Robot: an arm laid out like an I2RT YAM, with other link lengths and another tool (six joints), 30 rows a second.
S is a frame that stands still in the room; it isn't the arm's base.
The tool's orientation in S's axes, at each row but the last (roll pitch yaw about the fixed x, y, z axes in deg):
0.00, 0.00, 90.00
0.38, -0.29, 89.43
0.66, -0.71, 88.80
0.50, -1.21, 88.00
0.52, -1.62, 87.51
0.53, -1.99, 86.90
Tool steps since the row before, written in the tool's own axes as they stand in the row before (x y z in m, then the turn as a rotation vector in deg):
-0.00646, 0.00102, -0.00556, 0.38, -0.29, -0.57
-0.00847, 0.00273, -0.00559, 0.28, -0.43, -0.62
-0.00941, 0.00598, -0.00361, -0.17, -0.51, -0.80
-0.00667, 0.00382, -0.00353, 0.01, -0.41, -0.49
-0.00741, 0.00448, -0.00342, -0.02, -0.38, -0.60
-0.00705, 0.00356, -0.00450, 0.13, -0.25, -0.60
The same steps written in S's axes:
-0.00102, -0.00646, -0.00556, 0.29, 0.38, -0.57
-0.00285, -0.00841, -0.00561, 0.43, 0.28, -0.62
-0.00622, -0.00924, -0.00366, 0.50, -0.17, -0.81
-0.00408, -0.00646, -0.00364, 0.41, 0.01, -0.49
-0.00482, -0.00711, -0.00359, 0.37, -0.02, -0.60
-0.00397, -0.00669, -0.00471, 0.25, 0.14, -0.60

